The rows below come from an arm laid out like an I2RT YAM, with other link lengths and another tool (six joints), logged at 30 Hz.
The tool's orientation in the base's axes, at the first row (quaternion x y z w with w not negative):
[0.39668 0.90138 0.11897 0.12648]
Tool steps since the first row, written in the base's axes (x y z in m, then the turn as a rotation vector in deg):
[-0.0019 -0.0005 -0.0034 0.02 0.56 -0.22]
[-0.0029 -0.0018 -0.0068 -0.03 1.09 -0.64]
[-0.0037 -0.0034 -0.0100 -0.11 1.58 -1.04]
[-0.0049 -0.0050 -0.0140 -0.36 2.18 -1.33]
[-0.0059 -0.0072 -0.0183 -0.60 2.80 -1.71]
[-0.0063 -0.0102 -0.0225 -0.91 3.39 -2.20]
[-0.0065 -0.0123 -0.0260 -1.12 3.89 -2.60]
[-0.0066 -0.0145 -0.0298 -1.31 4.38 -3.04]
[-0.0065 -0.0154 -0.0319 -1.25 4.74 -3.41]
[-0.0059 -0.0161 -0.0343 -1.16 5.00 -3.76]
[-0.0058 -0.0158 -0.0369 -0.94 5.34 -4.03]
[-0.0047 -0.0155 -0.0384 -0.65 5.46 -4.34]
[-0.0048 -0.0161 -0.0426 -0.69 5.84 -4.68]
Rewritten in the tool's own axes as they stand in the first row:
[0.0013 -0.0027 0.0025 0.43 0.31 0.28]
[0.0015 -0.0053 0.0052 0.92 0.49 0.72]
[0.0012 -0.0079 0.0078 1.39 0.64 1.12]
[0.0013 -0.0110 0.0110 2.04 0.77 1.38]
[0.0009 -0.0145 0.0145 2.71 0.89 1.73]
[-0.0005 -0.0181 0.0179 3.41 0.91 2.16]
[-0.0014 -0.0207 0.0209 3.98 0.97 2.53]
[-0.0025 -0.0234 0.0242 4.53 1.02 2.93]
[-0.0030 -0.0246 0.0261 4.80 1.18 3.34]
[-0.0036 -0.0254 0.0285 4.99 1.31 3.73]
[-0.0031 -0.0260 0.0310 5.13 1.60 4.09]
[-0.0033 -0.0255 0.0328 5.07 1.78 4.49]
[-0.0032 -0.0273 0.0366 5.43 1.89 4.84]

